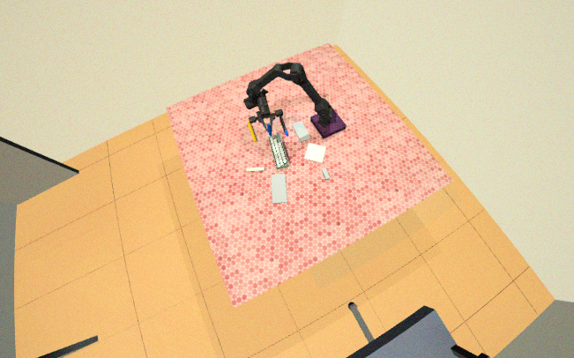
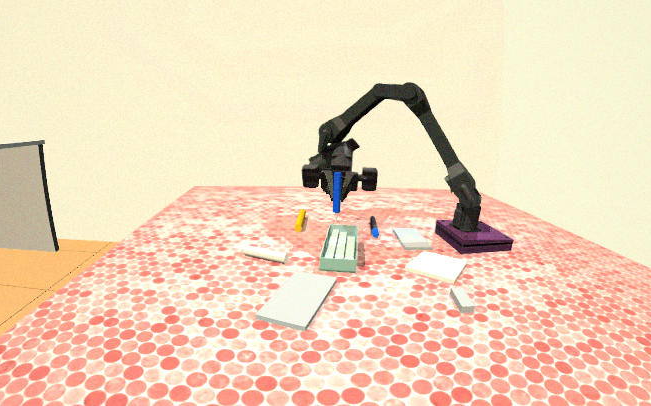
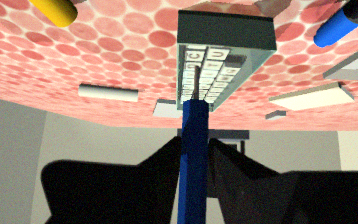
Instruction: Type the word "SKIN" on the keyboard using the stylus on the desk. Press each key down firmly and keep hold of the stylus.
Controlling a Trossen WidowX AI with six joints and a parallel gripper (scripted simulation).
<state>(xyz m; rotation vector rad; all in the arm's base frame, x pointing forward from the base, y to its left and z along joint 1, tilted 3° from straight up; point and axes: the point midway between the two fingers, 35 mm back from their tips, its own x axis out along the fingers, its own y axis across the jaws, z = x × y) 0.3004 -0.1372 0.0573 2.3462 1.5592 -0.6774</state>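
Now: the blue-and-black pen 110 mm behind my gripper tip, 80 mm below it and 10 mm to the right of it. Also, from my gripper tip: stylus 10 mm below; yellow marker 120 mm to the right, 80 mm below, 60 mm ahead; white cylinder 180 mm ahead, 90 mm to the left, 80 mm below.
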